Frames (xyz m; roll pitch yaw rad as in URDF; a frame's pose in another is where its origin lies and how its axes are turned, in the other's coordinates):
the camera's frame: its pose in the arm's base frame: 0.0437 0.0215 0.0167 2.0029 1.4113 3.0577
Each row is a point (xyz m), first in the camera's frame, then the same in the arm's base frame.
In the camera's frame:
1: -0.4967 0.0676 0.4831
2: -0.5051 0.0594 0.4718
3: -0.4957 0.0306 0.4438
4: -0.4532 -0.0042 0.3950
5: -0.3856 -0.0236 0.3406
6: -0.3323 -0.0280 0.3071
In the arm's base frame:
1: 0.3001 0.4686 0.4847
2: 0.3029 0.4546 0.4926
3: 0.3125 0.4162 0.4810
4: 0.3118 0.3571 0.4373
5: 0.2912 0.3012 0.3713
6: 0.2702 0.2705 0.3203

